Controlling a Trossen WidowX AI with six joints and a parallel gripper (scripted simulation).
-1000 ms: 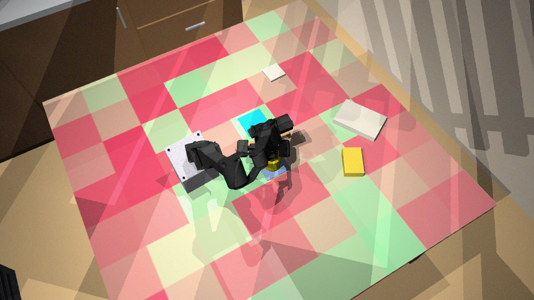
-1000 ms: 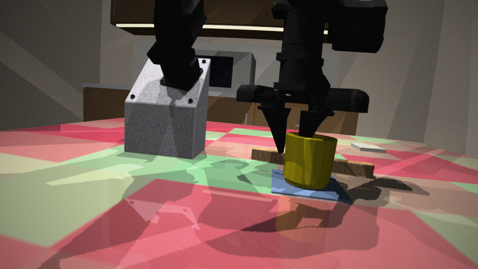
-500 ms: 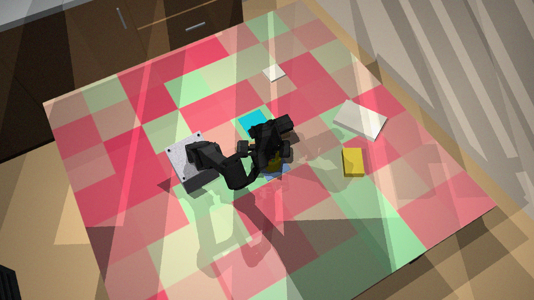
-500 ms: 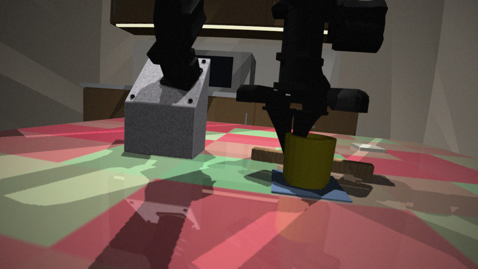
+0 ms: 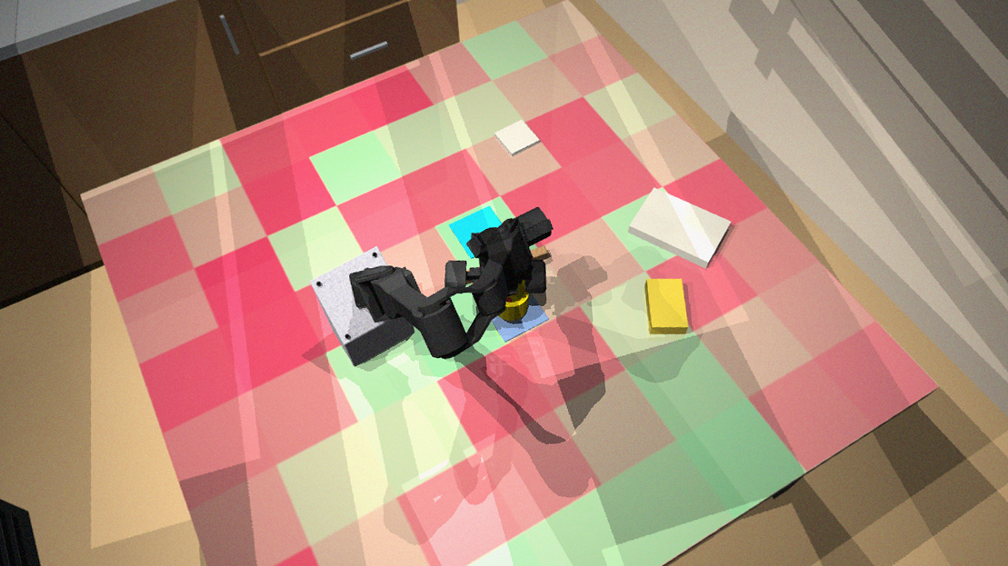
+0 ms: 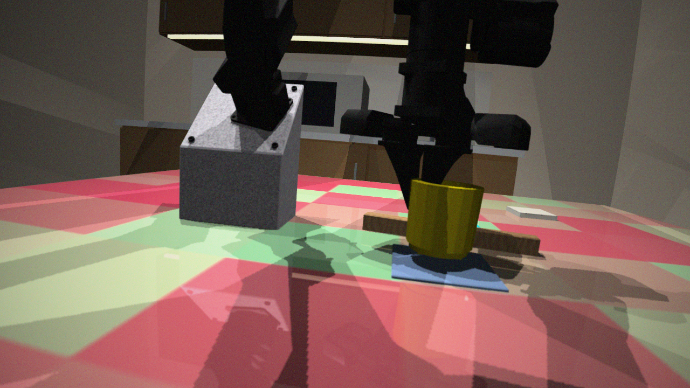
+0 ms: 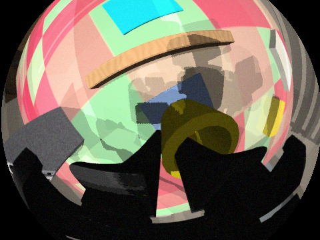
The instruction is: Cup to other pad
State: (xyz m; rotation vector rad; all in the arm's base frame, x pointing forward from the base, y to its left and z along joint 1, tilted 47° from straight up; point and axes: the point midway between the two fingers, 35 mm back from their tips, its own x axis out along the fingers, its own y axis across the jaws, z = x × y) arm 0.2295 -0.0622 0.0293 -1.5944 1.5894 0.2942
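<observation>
Right now the cyan pad is 4 cm ahead of my gripper tip, 19 cm to the left of it and 6 cm below it. Round my gripper tip: cup 2 cm ahead, 1 cm to the right; blue pad 3 cm ahead, 2 cm to the right, 6 cm below; orange marble 2 cm ahead, 3 cm to the right, 2 cm below.
</observation>
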